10 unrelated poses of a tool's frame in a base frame.
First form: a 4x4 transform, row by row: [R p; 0 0 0 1], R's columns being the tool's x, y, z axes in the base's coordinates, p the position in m. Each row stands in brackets.
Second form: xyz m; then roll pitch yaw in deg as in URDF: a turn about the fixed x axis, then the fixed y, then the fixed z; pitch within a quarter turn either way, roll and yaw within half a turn. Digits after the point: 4 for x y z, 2 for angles.
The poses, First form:
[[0.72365 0.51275 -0.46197 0.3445], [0.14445 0.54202 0.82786 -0.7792], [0.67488 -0.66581 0.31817 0.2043], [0 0 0 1]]
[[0.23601 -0.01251 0.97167 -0.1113], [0.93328 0.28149 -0.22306 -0.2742], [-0.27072 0.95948 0.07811 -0.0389], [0 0 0 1]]
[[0.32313 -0.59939 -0.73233 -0.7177], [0.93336 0.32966 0.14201 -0.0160], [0.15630 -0.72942 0.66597 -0.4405], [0 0 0 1]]
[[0.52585 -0.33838 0.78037 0.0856], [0.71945 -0.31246 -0.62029 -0.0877], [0.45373 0.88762 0.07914 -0.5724], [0 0 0 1]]
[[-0.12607 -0.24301 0.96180 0.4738], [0.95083 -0.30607 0.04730 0.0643], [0.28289 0.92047 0.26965 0.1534], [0 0 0 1]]
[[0.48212 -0.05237 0.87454 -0.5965], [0.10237 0.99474 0.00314 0.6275], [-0.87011 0.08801 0.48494 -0.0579], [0 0 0 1]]
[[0.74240 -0.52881 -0.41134 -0.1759], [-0.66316 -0.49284 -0.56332 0.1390], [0.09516 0.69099 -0.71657 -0.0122], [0 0 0 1]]
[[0.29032 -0.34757 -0.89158 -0.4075], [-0.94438 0.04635 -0.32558 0.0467], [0.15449 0.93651 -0.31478 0.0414], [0 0 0 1]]
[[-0.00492 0.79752 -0.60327 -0.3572], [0.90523 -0.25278 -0.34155 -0.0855], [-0.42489 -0.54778 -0.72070 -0.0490], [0 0 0 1]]
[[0.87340 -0.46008 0.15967 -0.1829], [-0.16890 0.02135 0.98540 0.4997], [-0.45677 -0.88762 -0.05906 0.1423], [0 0 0 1]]
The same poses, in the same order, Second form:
0.3445 -0.7792 0.2043 -64.46 -42.44 11.29
-0.1113 -0.2742 -0.0389 85.35 15.71 75.81
-0.7177 -0.0160 -0.4405 -47.60 -8.99 70.90
0.0856 -0.0877 -0.5724 84.90 -26.98 53.84
0.4738 0.0643 0.1534 73.67 -16.43 97.55
-0.5965 0.6275 -0.0579 10.29 60.47 11.99
-0.1759 0.1390 -0.0122 136.04 -5.46 -41.77
-0.4075 0.0467 0.0414 108.58 -8.89 -72.91
-0.3572 -0.0855 -0.0490 -142.76 25.14 90.31
-0.1829 0.4997 0.1423 -93.81 27.18 -10.94

